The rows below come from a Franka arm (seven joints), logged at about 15 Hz.
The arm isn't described. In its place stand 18 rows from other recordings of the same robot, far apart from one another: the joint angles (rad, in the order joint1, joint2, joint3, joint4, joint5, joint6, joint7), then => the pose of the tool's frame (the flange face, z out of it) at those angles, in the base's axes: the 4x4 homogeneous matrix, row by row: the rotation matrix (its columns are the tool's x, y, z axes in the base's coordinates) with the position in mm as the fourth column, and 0 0 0 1 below.
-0.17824 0.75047 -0.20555 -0.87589 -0.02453 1.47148 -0.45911 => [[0.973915 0.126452 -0.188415 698.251], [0.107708 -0.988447 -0.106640 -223.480], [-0.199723 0.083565 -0.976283 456.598], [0 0 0 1]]
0.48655 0.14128 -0.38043 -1.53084 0.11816 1.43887 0.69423 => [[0.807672 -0.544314 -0.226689 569.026], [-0.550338 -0.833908 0.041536 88.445], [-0.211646 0.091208 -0.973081 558.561], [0 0 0 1]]
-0.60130 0.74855 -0.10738 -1.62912 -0.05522 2.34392 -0.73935 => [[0.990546 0.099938 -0.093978 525.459], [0.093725 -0.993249 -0.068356 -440.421], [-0.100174 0.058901 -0.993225 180.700], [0 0 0 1]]
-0.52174 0.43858 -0.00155 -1.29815 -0.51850 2.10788 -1.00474 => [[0.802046 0.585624 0.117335 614.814], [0.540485 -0.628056 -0.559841 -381.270], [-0.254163 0.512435 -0.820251 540.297], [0 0 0 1]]
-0.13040 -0.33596 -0.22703 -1.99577 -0.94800 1.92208 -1.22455 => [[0.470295 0.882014 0.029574 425.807], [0.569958 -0.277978 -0.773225 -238.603], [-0.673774 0.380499 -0.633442 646.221], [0 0 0 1]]
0.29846 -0.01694 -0.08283 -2.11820 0.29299 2.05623 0.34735 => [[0.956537 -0.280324 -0.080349 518.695], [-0.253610 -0.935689 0.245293 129.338], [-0.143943 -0.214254 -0.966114 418.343], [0 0 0 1]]
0.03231 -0.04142 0.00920 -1.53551 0.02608 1.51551 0.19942 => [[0.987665 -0.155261 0.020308 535.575], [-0.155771 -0.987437 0.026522 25.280], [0.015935 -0.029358 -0.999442 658.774], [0 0 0 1]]
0.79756 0.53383 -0.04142 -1.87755 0.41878 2.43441 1.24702 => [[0.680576 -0.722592 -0.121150 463.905], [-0.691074 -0.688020 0.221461 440.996], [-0.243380 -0.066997 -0.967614 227.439], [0 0 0 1]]
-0.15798 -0.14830 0.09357 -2.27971 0.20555 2.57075 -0.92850 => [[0.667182 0.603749 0.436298 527.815], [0.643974 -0.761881 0.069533 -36.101], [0.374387 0.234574 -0.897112 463.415], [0 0 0 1]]
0.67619 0.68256 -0.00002 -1.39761 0.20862 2.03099 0.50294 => [[0.986925 0.065938 -0.147075 555.826], [0.083958 -0.989231 0.119888 461.047], [-0.137586 -0.130669 -0.981833 300.819], [0 0 0 1]]
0.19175 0.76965 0.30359 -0.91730 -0.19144 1.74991 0.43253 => [[0.997382 -0.000726 0.072305 715.205], [-0.004639 -0.998532 0.053964 266.800], [0.072160 -0.054158 -0.995922 451.899], [0 0 0 1]]
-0.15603 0.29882 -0.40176 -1.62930 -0.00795 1.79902 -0.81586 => [[0.951174 0.267439 -0.154095 547.692], [0.262845 -0.963550 -0.049836 -314.582], [-0.161806 0.006900 -0.986798 449.818], [0 0 0 1]]
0.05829 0.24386 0.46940 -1.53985 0.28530 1.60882 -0.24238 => [[0.733739 0.603602 -0.311915 529.427], [0.677194 -0.686925 0.263708 310.141], [-0.055088 -0.404720 -0.912780 520.415], [0 0 0 1]]
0.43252 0.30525 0.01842 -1.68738 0.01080 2.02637 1.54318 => [[0.455752 -0.889788 0.023811 584.609], [-0.889990 -0.455094 0.028420 282.593], [-0.014451 -0.034144 -0.999312 423.710], [0 0 0 1]]
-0.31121 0.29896 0.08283 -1.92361 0.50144 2.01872 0.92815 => [[0.138052 -0.990082 -0.026073 586.621], [-0.870540 -0.133854 0.473543 -109.663], [-0.472336 -0.042676 -0.880385 327.710], [0 0 0 1]]
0.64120 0.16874 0.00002 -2.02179 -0.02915 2.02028 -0.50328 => [[0.390221 0.912882 -0.119896 452.597], [0.906714 -0.403640 -0.122249 335.723], [-0.159993 -0.061007 -0.985231 354.438], [0 0 0 1]]
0.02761 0.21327 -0.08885 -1.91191 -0.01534 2.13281 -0.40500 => [[0.938023 0.346510 0.006603 605.160], [0.346537 -0.937483 -0.032204 -35.553], [-0.004968 0.032496 -0.999460 386.554], [0 0 0 1]]
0.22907 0.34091 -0.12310 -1.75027 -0.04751 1.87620 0.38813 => [[0.949629 -0.241670 -0.199498 617.029], [-0.266524 -0.957698 -0.108533 67.609], [-0.164830 0.156237 -0.973869 362.249], [0 0 0 1]]
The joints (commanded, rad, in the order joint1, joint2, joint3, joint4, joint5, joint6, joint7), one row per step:
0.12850 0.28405 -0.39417 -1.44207 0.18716 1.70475 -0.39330
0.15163 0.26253 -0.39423 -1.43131 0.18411 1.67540 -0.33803
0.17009 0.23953 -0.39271 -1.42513 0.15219 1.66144 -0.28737
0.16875 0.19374 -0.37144 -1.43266 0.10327 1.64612 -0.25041
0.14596 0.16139 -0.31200 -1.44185 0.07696 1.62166 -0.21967
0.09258 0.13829 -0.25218 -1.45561 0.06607 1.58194 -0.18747
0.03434 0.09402 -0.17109 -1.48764 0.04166 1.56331 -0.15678
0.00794 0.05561 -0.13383 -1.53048 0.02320 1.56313 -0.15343
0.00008 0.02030 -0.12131 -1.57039 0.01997 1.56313 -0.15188
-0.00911 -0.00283 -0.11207 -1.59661 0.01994 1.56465 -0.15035
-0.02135 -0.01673 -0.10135 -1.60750 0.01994 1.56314 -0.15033
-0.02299 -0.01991 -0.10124 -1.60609 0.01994 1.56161 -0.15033
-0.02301 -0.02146 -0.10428 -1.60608 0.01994 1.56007 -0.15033
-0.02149 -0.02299 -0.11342 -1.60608 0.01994 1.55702 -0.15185
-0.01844 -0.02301 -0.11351 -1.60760 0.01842 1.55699 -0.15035
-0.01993 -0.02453 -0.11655 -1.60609 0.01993 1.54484 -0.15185
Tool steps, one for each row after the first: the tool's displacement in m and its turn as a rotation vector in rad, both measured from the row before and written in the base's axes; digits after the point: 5 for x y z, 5 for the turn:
-0.00413 0.01496 0.01560 0.00628 0.00159 -0.02818
-0.00490 0.00913 0.01522 -0.02374 -0.00440 -0.02615
-0.01207 0.00441 0.02098 -0.02957 -0.01038 -0.01446
-0.00826 0.01532 0.01037 -0.00330 0.00828 0.00609
-0.01023 -0.00021 0.00206 0.00988 0.03353 -0.02558
-0.01367 0.00726 0.00778 -0.00479 0.01105 -0.00828
-0.01154 0.00313 0.00147 -0.00915 0.00680 0.00714
-0.01093 0.00217 0.00098 0.00229 0.00473 0.00296
-0.00723 0.00011 0.00056 0.00289 0.00143 -0.00153
-0.00456 -0.00067 0.00236 0.00119 -0.00159 -0.00150
-0.00112 -0.00079 0.00227 -0.00006 -0.00306 -0.00150
-0.00081 -0.00164 0.00071 0.00022 -0.00003 -0.00303
-0.00130 -0.00412 0.00056 0.00060 0.00145 -0.00603
0.00013 0.00145 -0.00071 -0.00133 0.00176 0.00149
-0.00201 -0.00210 0.00050 0.00301 0.00878 -0.00279

